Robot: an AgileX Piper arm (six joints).
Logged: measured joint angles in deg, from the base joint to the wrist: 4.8, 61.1, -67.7, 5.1, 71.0, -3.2; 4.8, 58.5, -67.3, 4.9, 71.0, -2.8; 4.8, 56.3, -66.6, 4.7, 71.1, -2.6; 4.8, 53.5, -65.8, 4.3, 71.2, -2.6; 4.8, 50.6, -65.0, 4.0, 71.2, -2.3; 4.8, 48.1, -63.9, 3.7, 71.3, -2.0; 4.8, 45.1, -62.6, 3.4, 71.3, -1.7; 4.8, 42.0, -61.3, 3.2, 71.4, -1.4; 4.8, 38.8, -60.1, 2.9, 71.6, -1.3; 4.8, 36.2, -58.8, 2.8, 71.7, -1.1; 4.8, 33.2, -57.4, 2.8, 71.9, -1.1; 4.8, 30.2, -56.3, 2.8, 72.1, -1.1; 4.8, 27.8, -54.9, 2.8, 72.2, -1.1; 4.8, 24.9, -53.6, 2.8, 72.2, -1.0; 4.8, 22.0, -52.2, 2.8, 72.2, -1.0
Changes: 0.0, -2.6, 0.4, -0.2, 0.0, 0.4; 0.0, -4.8, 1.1, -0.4, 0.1, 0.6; 0.0, -7.6, 1.9, -0.8, 0.2, 0.6; 0.0, -10.5, 2.7, -1.1, 0.2, 0.9; 0.0, -13.0, 3.8, -1.4, 0.3, 1.2; 0.0, -16.0, 5.1, -1.7, 0.3, 1.5; 0.0, -19.1, 6.4, -1.9, 0.4, 1.8; 0.0, -22.3, 7.6, -2.2, 0.6, 1.9; 0.0, -24.9, 8.9, -2.3, 0.7, 2.1; 0.0, -27.9, 10.3, -2.3, 0.9, 2.1; 0.0, -30.9, 11.4, -2.3, 1.1, 2.1; 0.0, -33.3, 12.8, -2.3, 1.2, 2.1; 0.0, -36.2, 14.1, -2.3, 1.2, 2.2; 0.0, -39.1, 15.5, -2.3, 1.2, 2.2
